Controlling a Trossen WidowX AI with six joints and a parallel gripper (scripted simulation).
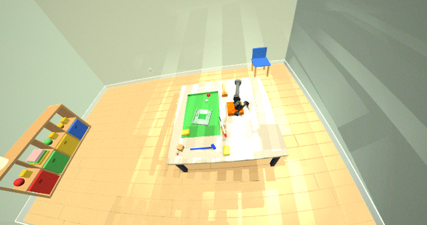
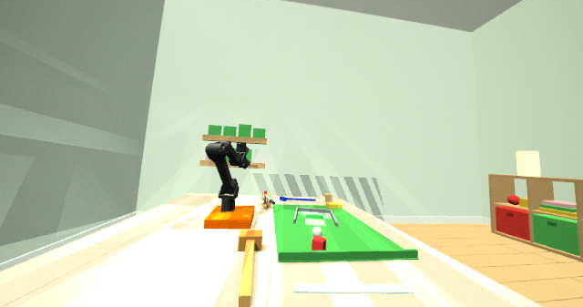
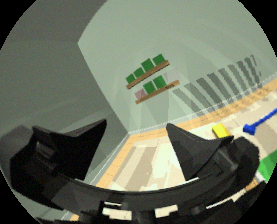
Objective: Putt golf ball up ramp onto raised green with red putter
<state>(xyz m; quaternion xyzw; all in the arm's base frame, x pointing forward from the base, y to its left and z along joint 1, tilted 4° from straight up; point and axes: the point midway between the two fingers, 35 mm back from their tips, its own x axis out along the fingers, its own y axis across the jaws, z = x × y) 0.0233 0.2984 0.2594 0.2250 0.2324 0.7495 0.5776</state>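
Right now my gripper tip is 24 cm short of the red putter, 9 cm to the left of it and 27 cm above it. Also, from my gripper tip: white golf ball 36 cm ahead, 60 cm to the right, 31 cm below; wooden block 76 cm ahead, 4 cm to the left, 30 cm below; blue putter 51 cm ahead, 9 cm to the left, 32 cm below.
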